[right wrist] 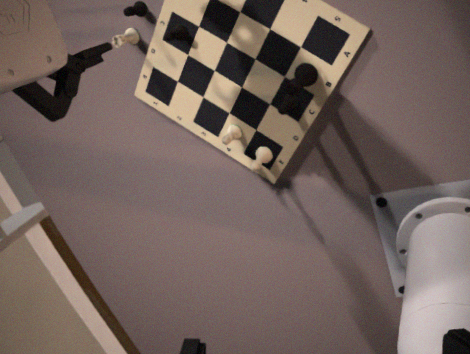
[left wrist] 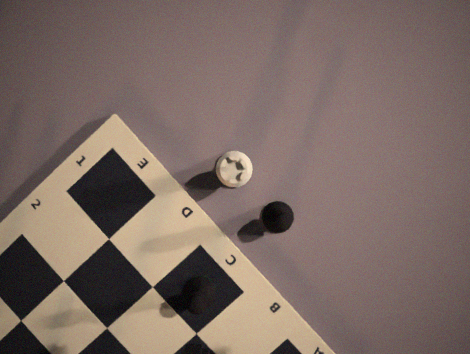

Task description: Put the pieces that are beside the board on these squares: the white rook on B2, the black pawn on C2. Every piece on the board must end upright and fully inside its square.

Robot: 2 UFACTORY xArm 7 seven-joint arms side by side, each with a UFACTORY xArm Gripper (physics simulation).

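Places are measured from the left arm's base along level axes (x left, y up, z ahead), in millimetres.
Pixels of known places: left gripper, fingertip midpoint: [right wrist: 80,3]; left arm's base, origin of the base link: [right wrist: 449,242].
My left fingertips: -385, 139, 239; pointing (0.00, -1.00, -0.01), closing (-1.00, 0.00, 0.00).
For each thing: its top centre in the pictures, then the offset to it from my left fingertips, as dx, dy, dz. "spot": a spot on its surface instead.
- white rook, middle of its top: [left wrist: 233,169] [right wrist: 116,41] +36, -106, +67
- black pawn, middle of its top: [left wrist: 282,223] [right wrist: 125,12] +11, -107, +39
- square C2, surface spot: [right wrist: 207,48] spot: +85, -133, -30
- board, surface spot: [left wrist: 116,127] [right wrist: 137,92] spot: +105, -133, +91
- black piece, middle of its top: [left wrist: 195,307] [right wrist: 166,37] +56, -102, -5
- B5, middle of its top: [right wrist: 290,91] +147, -70, -132
- C5, middle of its top: [right wrist: 281,111] +172, -102, -103
- E4, middle of its top: [right wrist: 224,141] +190, -102, -23
- E5, middle of its top: [right wrist: 251,170] +227, -90, -50
The white rook [left wrist: 234,169] [right wrist: 127,37] stands upright on the table beside the board's D edge. The black pawn [left wrist: 277,217] [right wrist: 137,9] stands beside it, off the board near C. In the right wrist view, square B2 [right wrist: 219,20] is black and square C2 [right wrist: 207,48] is light; neither appears to bear a piece. My left gripper [right wrist: 102,53] looks open, with one finger visible near the rook in that view; its fingers do not show in the left wrist view. My right gripper [right wrist: 325,345] is open and empty, its fingertips far apart, away from the board.
The board [left wrist: 116,127] [right wrist: 141,93] bears a black piece [left wrist: 197,295] [right wrist: 180,34] on C1, black pieces on B5 [right wrist: 305,75] and C5 [right wrist: 285,105], and white pieces on E4 [right wrist: 232,134] and E5 [right wrist: 263,156]. A white arm base [right wrist: 440,250] stands right.
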